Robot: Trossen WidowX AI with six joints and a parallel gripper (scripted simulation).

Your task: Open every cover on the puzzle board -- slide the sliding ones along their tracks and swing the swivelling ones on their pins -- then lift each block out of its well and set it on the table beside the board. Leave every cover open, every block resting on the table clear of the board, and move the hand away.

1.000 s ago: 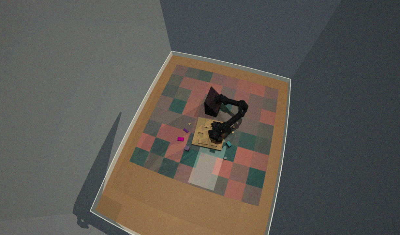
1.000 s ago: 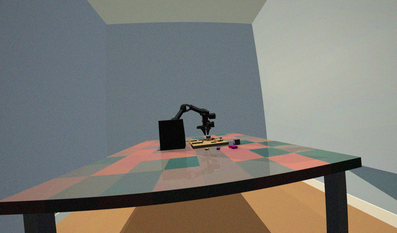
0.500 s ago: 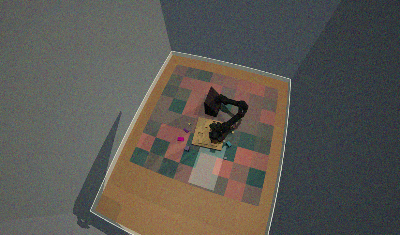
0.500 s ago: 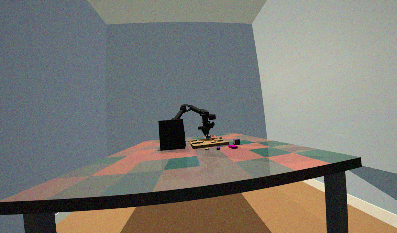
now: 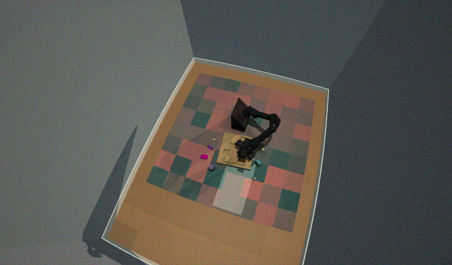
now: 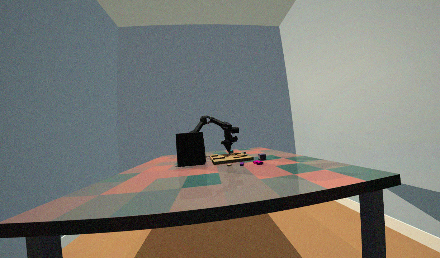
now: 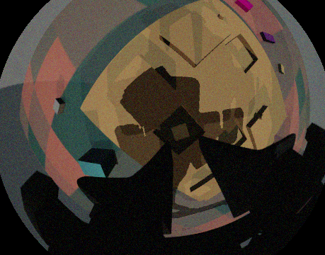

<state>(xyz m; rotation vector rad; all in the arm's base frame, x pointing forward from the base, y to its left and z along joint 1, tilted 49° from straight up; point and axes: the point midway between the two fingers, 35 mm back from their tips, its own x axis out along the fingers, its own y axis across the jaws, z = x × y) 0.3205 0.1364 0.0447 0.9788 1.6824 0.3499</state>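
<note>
The tan puzzle board lies 20 mm behind my gripper tip, 60 mm to the right of it and 30 mm below it. Round my gripper tip: teal block (30 mm ahead, 140 mm to the left, 30 mm below); then lavender block (220 mm ahead, 210 mm to the right, 30 mm below); then small grey block (170 mm ahead, 160 mm to the left, 50 mm below).
</note>
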